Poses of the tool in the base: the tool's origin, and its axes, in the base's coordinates. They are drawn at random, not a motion.
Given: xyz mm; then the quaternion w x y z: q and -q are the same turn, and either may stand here.
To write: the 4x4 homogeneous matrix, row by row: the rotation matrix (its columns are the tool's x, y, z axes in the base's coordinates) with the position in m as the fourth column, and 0 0 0 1 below. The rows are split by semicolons. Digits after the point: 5 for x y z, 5 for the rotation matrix.
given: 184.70 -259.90 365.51 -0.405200 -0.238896 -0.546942 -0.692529
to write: -0.55748 -0.29990 0.77413 0.18470; 0.82255 -0.07334 0.56394 -0.25990; -0.11236 0.95115 0.28757 0.36551; 0 0 0 1
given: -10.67 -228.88 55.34 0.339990 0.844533 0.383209 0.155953
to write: 0.65766 0.54122 0.52399 -0.01067; 0.75331 -0.47512 -0.45474 -0.22888; 0.00284 0.69379 -0.72017 0.05534; 0 0 0 1
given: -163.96 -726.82 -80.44 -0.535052 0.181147 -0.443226 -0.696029
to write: -0.36181 -0.90540 0.22213 -0.16396; 0.58424 -0.03454 0.81084 -0.72682; -0.72646 0.42315 0.54147 -0.08044; 0 0 0 1
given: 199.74 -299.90 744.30 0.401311 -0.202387 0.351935 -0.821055
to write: -0.59598 0.51654 0.61481 0.19974; -0.80145 -0.43018 -0.41548 -0.29990; 0.04987 -0.74036 0.67036 0.74430; 0 0 0 1
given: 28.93 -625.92 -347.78 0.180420 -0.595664 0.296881 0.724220
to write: -0.22527 -0.61501 -0.75566 0.02893; -0.09236 -0.75862 0.64495 -0.62592; -0.96991 0.21507 0.11409 -0.34778; 0 0 0 1
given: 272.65 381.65 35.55 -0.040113 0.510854 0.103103 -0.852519
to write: -0.47484 0.03695 -0.87930 0.27265; 0.17374 -0.97552 -0.13481 0.38165; -0.86275 -0.21678 0.45680 0.03555; 0 0 0 1
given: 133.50 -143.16 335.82 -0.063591 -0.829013 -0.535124 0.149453
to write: 0.38261 0.90626 -0.17974 0.13350; 0.86824 -0.41920 -0.26539 -0.14316; -0.31586 -0.05452 -0.94724 0.33582; 0 0 0 1
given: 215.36 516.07 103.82 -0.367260 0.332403 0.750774 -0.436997
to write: -0.50926 0.17814 -0.84198 0.21536; 0.82010 0.39708 -0.41202 0.51607; 0.26094 -0.90033 -0.34831 0.10382; 0 0 0 1
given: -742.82 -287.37 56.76 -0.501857 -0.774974 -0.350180 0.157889
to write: 0.70489 0.70124 0.10676 -0.74282; 0.38429 -0.25103 -0.88843 -0.28737; -0.59620 0.66727 -0.44642 0.05676; 0 0 0 1
